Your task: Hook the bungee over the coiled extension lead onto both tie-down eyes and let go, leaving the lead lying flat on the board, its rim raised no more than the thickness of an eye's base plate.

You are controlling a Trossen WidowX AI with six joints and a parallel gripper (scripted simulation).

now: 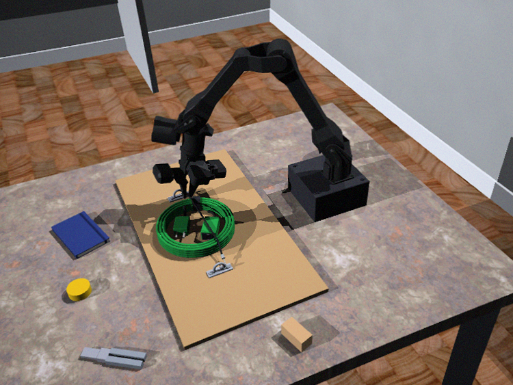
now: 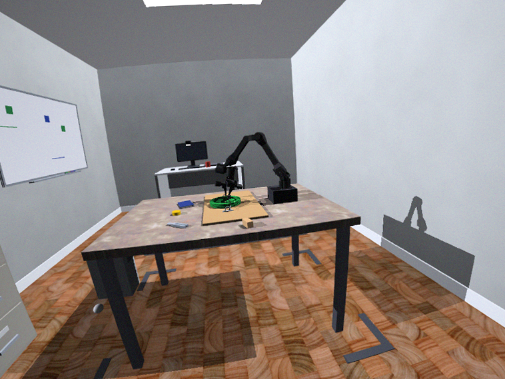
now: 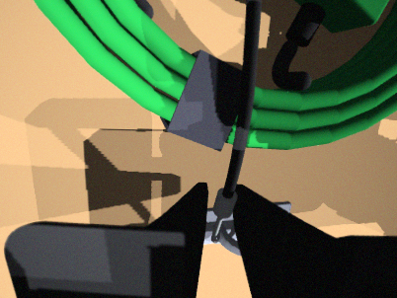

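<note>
The tan board lies 130 mm to the left of my hand and 50 mm below it. From my hand the other things lie so: yellow disc 330 mm ahead, 180 mm to the left, 50 mm below; then grey tool 310 mm ahead, 380 mm to the left, 50 mm below; then wooden block 40 mm behind, 520 mm to the left, 40 mm below.
</note>
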